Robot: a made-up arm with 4 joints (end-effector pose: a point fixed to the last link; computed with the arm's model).
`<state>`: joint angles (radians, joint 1 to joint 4).
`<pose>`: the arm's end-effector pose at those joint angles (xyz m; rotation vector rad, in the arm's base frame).
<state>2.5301 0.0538 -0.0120 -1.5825</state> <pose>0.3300 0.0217 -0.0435 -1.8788 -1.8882 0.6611</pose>
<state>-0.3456 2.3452 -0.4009 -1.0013</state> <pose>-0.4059 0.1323 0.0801 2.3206 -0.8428 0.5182</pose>
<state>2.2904 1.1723 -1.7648 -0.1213</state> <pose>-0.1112 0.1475 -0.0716 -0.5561 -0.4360 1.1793</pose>
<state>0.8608 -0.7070 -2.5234 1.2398</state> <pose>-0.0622 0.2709 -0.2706 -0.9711 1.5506 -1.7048</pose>
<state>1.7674 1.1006 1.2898 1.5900</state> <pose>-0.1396 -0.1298 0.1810 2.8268 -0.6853 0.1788</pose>
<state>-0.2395 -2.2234 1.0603 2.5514</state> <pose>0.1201 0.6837 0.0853 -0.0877 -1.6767 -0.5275</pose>
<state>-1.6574 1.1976 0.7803 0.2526</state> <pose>0.1911 0.2896 0.1380 0.3342 0.8377 -1.3925</pose>
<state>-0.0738 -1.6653 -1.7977 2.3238</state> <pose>-0.1638 -0.0122 0.3431 1.7779 0.5847 1.5223</pose>
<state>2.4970 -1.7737 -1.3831 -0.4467</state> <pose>0.2807 0.4688 0.2682 0.4458 -0.8692 -1.3141</pose>
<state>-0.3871 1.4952 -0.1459 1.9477</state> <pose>0.2237 0.2562 -0.1681 0.5746 1.7439 -1.6505</pose>
